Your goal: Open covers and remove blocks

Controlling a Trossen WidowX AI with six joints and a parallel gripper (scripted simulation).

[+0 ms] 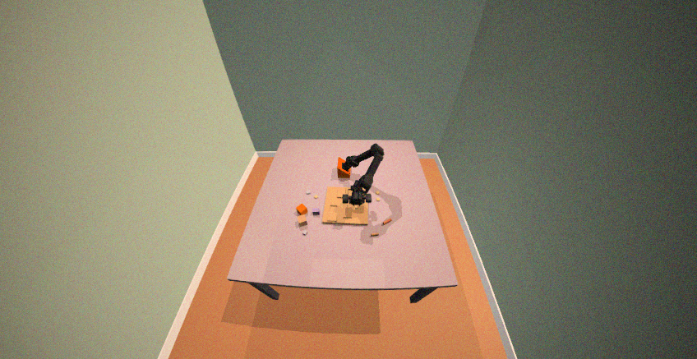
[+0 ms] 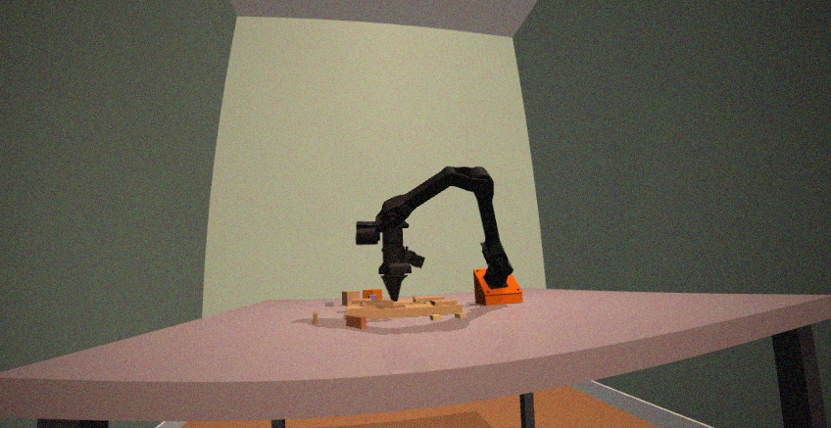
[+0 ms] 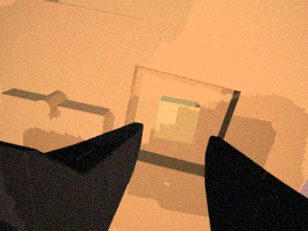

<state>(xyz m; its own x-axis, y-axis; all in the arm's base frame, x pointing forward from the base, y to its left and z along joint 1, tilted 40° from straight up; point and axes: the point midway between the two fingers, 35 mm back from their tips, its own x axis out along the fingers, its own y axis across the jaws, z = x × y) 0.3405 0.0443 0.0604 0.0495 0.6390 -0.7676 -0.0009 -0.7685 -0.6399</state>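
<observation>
My gripper tip is now 15 cm past the grey block, 35 cm to the left of it and 3 cm above it. Round my gripper tip: purple piece: 3 cm ahead, 27 cm to the right, 2 cm below; then brown peg: 21 cm ahead, 10 cm to the left, 2 cm below; then orange peg: 12 cm ahead, 20 cm to the left, 2 cm below.
</observation>
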